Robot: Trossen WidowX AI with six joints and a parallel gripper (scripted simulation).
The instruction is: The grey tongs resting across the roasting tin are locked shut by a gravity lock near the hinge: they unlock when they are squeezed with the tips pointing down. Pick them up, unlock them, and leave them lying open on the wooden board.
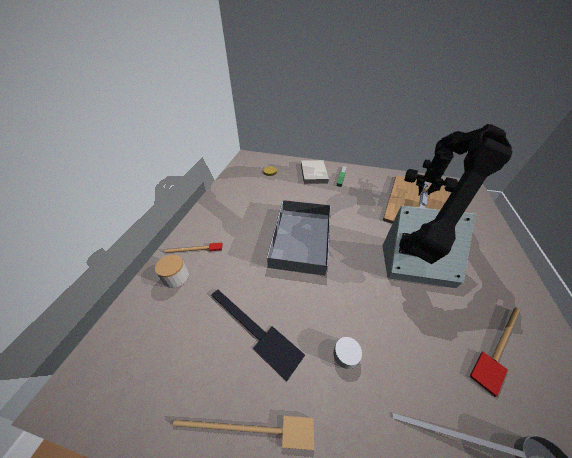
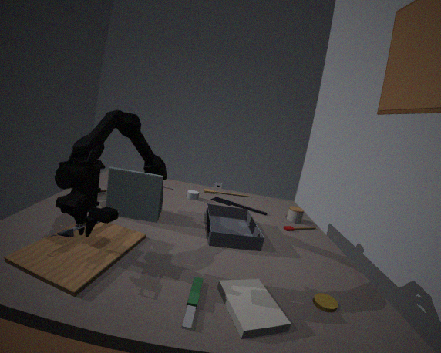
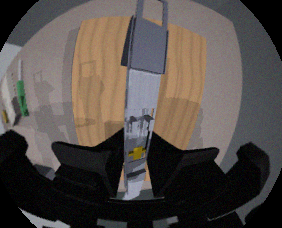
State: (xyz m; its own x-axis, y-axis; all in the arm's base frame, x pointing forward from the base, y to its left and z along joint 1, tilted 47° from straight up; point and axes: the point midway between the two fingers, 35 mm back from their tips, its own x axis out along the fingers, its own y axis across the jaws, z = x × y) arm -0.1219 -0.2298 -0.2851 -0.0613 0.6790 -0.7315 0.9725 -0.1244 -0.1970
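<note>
Right now my gripper tip is 4 cm above the wooden board. The rest, counted from my gripper tip: grey roasting tin: 47 cm ahead, 32 cm to the left, 2 cm below; then white block: 48 cm ahead, 15 cm to the right, 3 cm below; then green-handled tool: 34 cm ahead, 16 cm to the right, 4 cm below.
</note>
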